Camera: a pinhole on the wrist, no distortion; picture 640 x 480 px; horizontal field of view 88.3 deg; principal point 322.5 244.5 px. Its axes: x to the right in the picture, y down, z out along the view. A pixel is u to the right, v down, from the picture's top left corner.
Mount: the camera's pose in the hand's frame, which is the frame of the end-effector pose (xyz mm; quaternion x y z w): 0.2 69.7 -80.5 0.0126 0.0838 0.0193 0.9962
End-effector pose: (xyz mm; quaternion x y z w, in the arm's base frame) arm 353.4 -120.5 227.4 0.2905 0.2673 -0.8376 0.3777
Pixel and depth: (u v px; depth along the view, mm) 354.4 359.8 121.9
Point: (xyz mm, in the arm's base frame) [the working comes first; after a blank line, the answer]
In the camera's frame: 11.8 42.6 121.9

412.3 -224.1 207.9
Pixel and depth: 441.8 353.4 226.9
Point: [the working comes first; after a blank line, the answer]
In the camera's frame: 82.1 75.0 226.9

365.0 -345.6 205.2
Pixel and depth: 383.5 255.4 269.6
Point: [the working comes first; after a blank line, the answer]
In the camera's frame: 49.9 8.9 269.6

310.4 -326.4 267.5
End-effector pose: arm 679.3 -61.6 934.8 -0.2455 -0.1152 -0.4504 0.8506
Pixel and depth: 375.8 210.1 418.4
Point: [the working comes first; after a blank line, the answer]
In the camera's frame: 67.7 -43.7 418.4

782.2 16.0 1258.8
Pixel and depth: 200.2 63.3 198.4
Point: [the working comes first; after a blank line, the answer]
In the camera's frame: -73.6 -109.1 198.4

624.2 6.0 1040.7
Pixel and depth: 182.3 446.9 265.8
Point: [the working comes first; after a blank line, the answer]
In the camera's frame: -113.0 163.2 265.8

826.2 202.1 1009.5
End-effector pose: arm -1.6 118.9 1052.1 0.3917 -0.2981 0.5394 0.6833
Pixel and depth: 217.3 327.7 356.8
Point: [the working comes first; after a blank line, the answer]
In the camera's frame: -113.9 90.1 356.8

-153.4 -143.4 1188.4
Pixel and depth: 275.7 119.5 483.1
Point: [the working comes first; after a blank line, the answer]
In the camera's frame: -68.6 -183.2 483.1

132.3 -229.4 1249.0
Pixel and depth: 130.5 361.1 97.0
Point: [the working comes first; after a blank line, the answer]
In the camera's frame: -56.5 34.3 97.0

-107.6 87.8 1052.9
